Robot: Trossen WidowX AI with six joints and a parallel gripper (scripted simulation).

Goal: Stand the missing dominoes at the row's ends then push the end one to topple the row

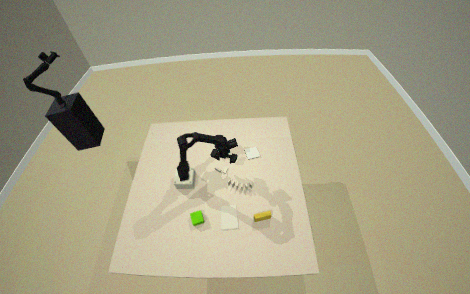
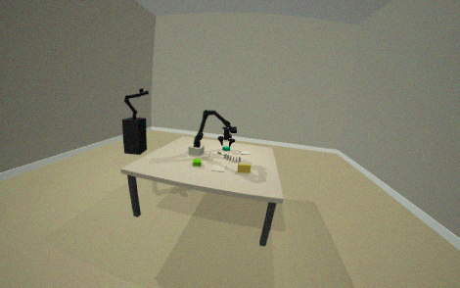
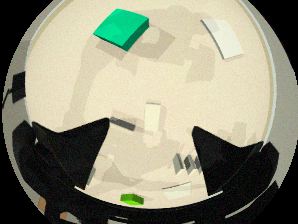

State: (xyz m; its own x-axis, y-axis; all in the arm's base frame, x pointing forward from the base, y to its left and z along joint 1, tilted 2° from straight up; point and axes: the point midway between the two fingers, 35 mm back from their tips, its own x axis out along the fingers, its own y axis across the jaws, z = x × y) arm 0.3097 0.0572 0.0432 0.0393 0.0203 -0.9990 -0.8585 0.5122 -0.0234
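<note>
The white tile is 23 cm ahead of my gripper tip, 9 cm to the left of it and 8 cm below it. Also, from my gripper tip: white pad 5 cm behind, 39 cm to the right, 8 cm below; yellow block 16 cm ahead, 45 cm to the right, 5 cm below; teal block 1 cm ahead, 15 cm to the left, 7 cm below.
</note>
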